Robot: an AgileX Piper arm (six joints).
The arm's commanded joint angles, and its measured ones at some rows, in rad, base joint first. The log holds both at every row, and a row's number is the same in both.
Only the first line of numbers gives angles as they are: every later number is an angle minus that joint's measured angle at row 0.
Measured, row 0:
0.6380 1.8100 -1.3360 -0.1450 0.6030 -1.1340
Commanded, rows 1 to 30:
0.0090 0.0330 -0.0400 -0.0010 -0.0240 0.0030
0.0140 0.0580 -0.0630 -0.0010 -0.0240 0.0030
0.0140 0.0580 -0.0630 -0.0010 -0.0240 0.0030
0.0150 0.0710 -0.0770 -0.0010 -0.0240 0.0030
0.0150 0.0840 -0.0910 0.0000 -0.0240 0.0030
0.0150 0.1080 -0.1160 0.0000 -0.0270 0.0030
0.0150 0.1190 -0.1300 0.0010 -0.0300 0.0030
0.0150 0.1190 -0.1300 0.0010 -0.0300 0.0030
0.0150 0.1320 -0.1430 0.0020 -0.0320 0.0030
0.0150 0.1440 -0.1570 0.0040 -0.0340 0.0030
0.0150 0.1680 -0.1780 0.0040 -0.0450 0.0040
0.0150 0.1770 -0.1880 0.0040 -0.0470 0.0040
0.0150 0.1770 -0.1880 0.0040 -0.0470 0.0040
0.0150 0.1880 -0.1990 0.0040 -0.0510 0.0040
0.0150 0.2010 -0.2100 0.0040 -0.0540 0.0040
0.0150 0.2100 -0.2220 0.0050 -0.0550 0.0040
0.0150 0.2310 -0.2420 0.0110 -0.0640 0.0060
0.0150 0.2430 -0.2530 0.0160 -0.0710 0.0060
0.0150 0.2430 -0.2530 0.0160 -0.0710 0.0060
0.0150 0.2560 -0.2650 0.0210 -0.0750 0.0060
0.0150 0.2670 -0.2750 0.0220 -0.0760 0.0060
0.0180 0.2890 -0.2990 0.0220 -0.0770 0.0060
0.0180 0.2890 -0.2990 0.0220 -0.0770 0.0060
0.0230 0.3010 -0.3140 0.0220 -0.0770 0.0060
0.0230 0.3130 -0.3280 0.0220 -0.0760 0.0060
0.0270 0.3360 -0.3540 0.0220 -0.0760 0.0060
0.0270 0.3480 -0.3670 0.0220 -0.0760 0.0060
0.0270 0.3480 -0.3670 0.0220 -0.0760 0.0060
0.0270 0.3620 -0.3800 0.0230 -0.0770 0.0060
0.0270 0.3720 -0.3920 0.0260 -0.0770 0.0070
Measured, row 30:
0.0220 0.3560 -0.3700 0.0200 -0.0760 0.0020
